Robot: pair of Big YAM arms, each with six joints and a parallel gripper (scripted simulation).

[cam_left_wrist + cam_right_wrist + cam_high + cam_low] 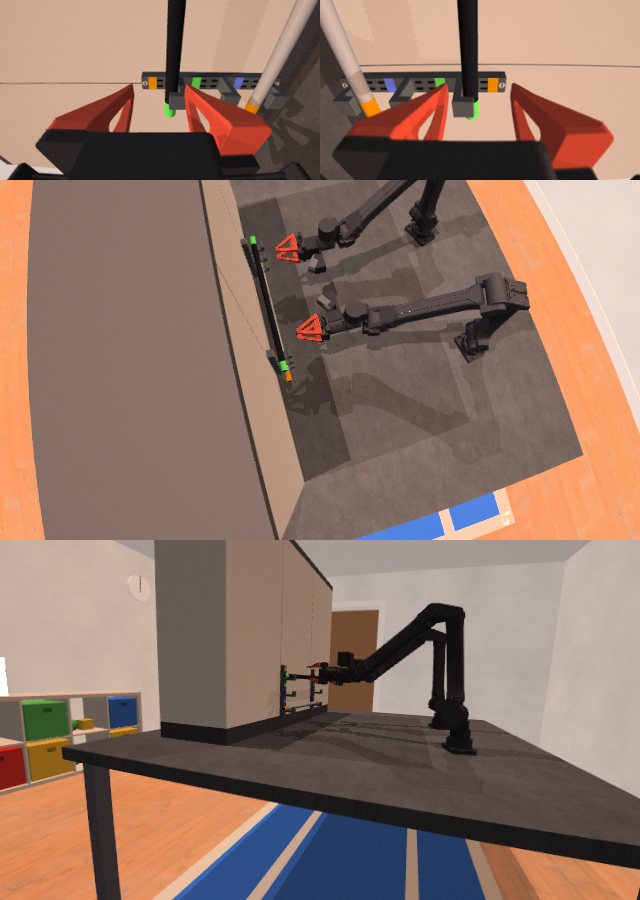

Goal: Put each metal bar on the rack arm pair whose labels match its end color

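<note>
Right now my right hand is 160 mm to the right of the black bar, 80 mm short of it and 10 mm above it. Round my right hand: beige wall unit 270 mm ahead, 190 mm above, 160 mm to the left; then silver bar 160 mm to the left, 160 mm below, 80 mm ahead.
The black bar is 70 mm ahead of my left hand, 150 mm to the right of it and 20 mm below it. Round my left hand: beige wall unit 260 mm ahead, 140 mm to the right, 180 mm above; then silver bar 70 mm ahead, 150 mm to the right, 170 mm below.
</note>
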